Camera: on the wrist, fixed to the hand. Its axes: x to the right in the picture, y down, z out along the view.
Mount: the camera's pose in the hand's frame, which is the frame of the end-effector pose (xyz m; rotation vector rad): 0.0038 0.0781 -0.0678 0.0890 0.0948 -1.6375
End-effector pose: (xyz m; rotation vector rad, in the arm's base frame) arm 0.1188 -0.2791 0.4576 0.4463 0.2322 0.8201
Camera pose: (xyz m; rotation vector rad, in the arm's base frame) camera 0.0455 -0.2098 0.4342 0.1735 0.5960 -0.7790
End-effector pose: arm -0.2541 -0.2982 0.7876 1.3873 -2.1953 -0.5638
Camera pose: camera -0.2711 -0.2762 0.8873 2.9308 -0.5392 -0.8095
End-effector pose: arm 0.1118 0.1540 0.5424 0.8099 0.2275 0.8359
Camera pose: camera 0.0373 0.2251 0.5524 0.4197 0.8525 -0.6888
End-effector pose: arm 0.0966 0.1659 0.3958 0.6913 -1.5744 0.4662
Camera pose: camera 0.0944 0.2674 0.4159 1.6811 -0.4957 -0.6513
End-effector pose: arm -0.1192 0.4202 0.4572 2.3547 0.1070 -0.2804
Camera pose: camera -0.0916 0.4116 0.5566 1.7815 2.0581 -0.8993
